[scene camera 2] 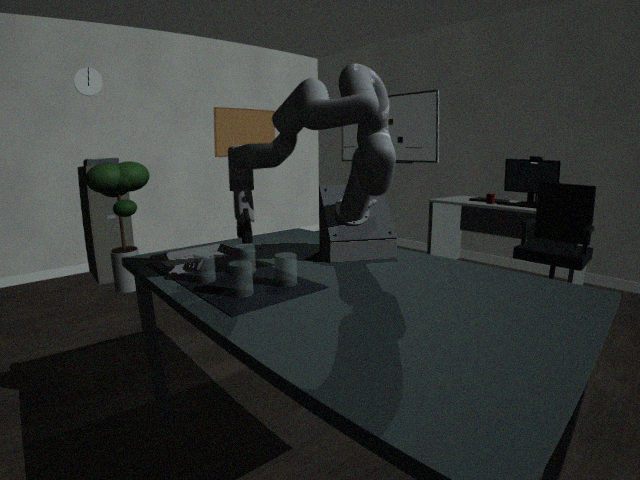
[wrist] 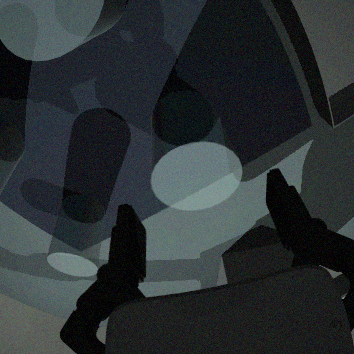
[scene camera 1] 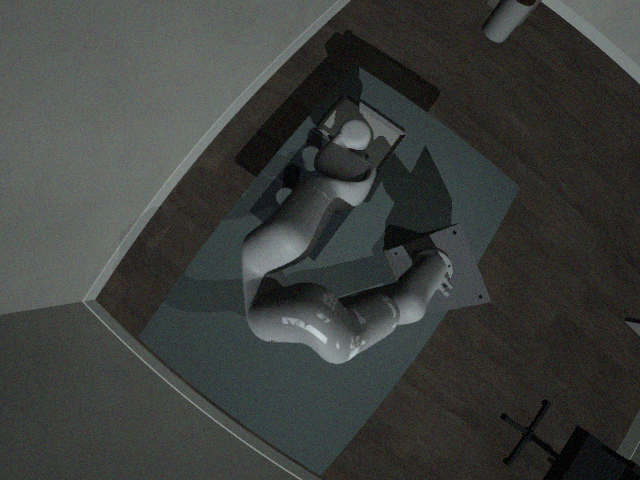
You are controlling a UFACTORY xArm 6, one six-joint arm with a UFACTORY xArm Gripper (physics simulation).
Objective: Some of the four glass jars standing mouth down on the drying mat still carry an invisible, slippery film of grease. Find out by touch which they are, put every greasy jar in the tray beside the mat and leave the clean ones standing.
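Places are measured from the arm's base along level axes (x ahead, y left, z up), in millimetres.
Pixels of known places: gripper, fingertip midpoint: (scene camera 2: 244, 240) (wrist: 201, 201); arm's base at its link origin: (scene camera 2: 352, 211) (scene camera 1: 432, 267).
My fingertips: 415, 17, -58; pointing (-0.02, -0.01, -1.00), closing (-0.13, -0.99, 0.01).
For each thing: its top centre in the pictures, then the offset to it from my fingertips, as dx, dy, dz. Level surfaces: height alone.
- dark drying mat at its surface level: dz -104
- left jar at its top centre: (wrist: 42, 2) (scene camera 2: 203, 252) (scene camera 1: 311, 154) +141, +27, -19
- front jar at its top centre: (scene camera 2: 239, 263) (scene camera 1: 285, 196) +77, +195, -19
- right jar at its top centre: (wrist: 71, 265) (scene camera 2: 285, 254) -65, +172, -19
- rear jar at its top centre: (wrist: 197, 180) (scene camera 2: 244, 245) +1, +0, -19
- tray at its top centre: (scene camera 2: 197, 253) (scene camera 1: 363, 130) +118, -217, -77
- table at its surface level: dz -107
Four frosted glass jars stand mouth down on the dark drying mat (scene camera 1: 262, 204) (scene camera 2: 258, 303) (wrist: 145, 90). In the second scene view they are a left jar (scene camera 2: 207, 269), a front jar (scene camera 2: 240, 279), a right jar (scene camera 2: 285, 269) and a rear jar (scene camera 2: 249, 253). My gripper (scene camera 2: 247, 240) (wrist: 201, 201) is open and empty, its fingertips just above the rear jar. In the wrist view this jar (wrist: 196, 176) shows beyond and between the fingers. The tray (scene camera 1: 388, 130) (scene camera 2: 188, 252) lies beside the mat. The first scene view shows two jar tops (scene camera 1: 309, 158) (scene camera 1: 283, 195); the arm hides the rest. Grease is not visible.
The other jars stand close by; one (wrist: 72, 264) shows at lower left in the wrist view and part of another (wrist: 45, 35) at upper left. The robot base (scene camera 1: 467, 273) (scene camera 2: 361, 249) stands at the far side of the table (scene camera 1: 248, 382) (scene camera 2: 465, 341). The arm's shadow darkens parts of the mat and tray.
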